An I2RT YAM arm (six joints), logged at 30 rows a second.
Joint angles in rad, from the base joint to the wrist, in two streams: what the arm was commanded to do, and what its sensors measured. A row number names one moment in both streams.
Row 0, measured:
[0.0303, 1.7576, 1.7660, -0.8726, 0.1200, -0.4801]
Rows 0 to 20, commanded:
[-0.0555, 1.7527, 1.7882, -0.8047, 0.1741, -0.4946]
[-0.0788, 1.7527, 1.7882, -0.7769, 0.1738, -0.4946]
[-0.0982, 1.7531, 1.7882, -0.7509, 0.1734, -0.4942]
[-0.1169, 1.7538, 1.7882, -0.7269, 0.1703, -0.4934]
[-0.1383, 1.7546, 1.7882, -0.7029, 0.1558, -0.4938]
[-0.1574, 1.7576, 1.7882, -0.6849, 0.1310, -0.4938]
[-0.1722, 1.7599, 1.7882, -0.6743, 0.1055, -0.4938]
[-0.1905, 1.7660, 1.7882, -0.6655, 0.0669, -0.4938]
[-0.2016, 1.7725, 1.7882, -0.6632, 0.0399, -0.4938]
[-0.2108, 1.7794, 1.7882, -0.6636, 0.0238, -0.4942]
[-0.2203, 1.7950, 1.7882, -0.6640, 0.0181, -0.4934]
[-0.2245, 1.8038, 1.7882, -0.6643, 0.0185, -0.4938]
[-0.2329, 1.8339, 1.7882, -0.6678, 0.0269, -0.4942]
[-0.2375, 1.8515, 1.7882, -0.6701, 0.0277, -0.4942]
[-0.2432, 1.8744, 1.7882, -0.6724, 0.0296, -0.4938]
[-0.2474, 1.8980, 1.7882, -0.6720, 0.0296, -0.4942]
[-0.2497, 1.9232, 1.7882, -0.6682, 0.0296, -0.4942]
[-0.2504, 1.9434, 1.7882, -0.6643, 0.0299, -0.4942]
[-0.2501, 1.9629, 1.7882, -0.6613, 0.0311, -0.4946]
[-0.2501, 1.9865, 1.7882, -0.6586, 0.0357, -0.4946]
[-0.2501, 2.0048, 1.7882, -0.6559, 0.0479, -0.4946]
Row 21, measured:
[-0.2424, 1.9396, 1.7683, -0.6636, 0.0475, -0.4801]
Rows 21 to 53, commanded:
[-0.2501, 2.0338, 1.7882, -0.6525, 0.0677, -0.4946]
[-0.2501, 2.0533, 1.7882, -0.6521, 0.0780, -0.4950]
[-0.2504, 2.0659, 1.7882, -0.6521, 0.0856, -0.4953]
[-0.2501, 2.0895, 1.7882, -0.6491, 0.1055, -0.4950]
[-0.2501, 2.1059, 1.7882, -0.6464, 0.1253, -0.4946]
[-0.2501, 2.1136, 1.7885, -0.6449, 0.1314, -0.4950]
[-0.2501, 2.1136, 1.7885, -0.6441, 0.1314, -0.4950]
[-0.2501, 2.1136, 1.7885, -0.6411, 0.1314, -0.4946]
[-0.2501, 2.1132, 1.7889, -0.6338, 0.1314, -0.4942]
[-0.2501, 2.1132, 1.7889, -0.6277, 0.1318, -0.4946]
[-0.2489, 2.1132, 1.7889, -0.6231, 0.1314, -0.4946]
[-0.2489, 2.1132, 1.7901, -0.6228, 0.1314, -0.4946]
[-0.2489, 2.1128, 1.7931, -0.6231, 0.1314, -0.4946]
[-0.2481, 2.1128, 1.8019, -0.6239, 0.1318, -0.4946]
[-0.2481, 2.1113, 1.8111, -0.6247, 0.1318, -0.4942]
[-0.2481, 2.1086, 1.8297, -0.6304, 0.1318, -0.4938]
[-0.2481, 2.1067, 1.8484, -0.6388, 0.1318, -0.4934]
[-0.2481, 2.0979, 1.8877, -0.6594, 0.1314, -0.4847]
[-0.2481, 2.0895, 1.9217, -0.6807, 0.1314, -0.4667]
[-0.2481, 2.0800, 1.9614, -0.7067, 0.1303, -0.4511]
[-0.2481, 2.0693, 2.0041, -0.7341, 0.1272, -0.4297]
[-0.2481, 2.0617, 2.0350, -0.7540, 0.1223, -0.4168]
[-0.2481, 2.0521, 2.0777, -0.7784, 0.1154, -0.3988]
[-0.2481, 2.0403, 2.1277, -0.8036, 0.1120, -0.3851]
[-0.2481, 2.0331, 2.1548, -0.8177, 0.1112, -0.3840]
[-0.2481, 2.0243, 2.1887, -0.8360, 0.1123, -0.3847]
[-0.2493, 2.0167, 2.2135, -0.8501, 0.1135, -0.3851]
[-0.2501, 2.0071, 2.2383, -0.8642, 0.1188, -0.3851]
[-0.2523, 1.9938, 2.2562, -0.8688, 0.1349, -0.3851]
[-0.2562, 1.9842, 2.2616, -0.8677, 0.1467, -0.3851]
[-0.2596, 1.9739, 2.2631, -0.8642, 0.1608, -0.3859]
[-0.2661, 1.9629, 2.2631, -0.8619, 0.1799, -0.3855]
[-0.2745, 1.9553, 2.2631, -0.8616, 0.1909, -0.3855]
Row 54, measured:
[-0.2455, 2.0140, 2.2341, -0.8616, 0.1326, -0.4107]
